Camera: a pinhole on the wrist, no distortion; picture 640 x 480 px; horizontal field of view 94.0 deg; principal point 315.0 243.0 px. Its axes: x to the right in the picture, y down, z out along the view. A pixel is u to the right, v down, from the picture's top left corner.
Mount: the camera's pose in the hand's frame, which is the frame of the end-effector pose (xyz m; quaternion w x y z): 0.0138 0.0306 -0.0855 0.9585 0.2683 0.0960 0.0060
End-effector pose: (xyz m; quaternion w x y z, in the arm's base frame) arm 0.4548 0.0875 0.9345 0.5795 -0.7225 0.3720 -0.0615
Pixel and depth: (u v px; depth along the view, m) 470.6 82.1 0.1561
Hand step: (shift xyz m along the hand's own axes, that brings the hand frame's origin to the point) 0.1196 -0.1164 -0.0129
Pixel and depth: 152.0 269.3 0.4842
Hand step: -0.1534 -0.1980 0.3899
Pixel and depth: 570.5 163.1 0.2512
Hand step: 0.2693 -0.1423 0.0513
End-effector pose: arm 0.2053 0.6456 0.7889 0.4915 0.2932 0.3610 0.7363
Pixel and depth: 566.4 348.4 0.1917
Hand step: 0.2109 0.0004 0.0808
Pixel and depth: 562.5 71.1 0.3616
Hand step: 0.3675 -0.3144 0.0558
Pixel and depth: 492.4 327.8 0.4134
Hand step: 0.3371 -0.0655 0.2769
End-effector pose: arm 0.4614 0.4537 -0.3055 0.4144 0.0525 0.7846 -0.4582
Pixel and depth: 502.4 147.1 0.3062
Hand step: 0.2559 -0.1987 0.0855
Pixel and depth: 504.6 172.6 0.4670
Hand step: 0.3881 -0.2847 0.1952
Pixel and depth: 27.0 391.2 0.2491
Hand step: -0.1706 -0.0065 0.2304
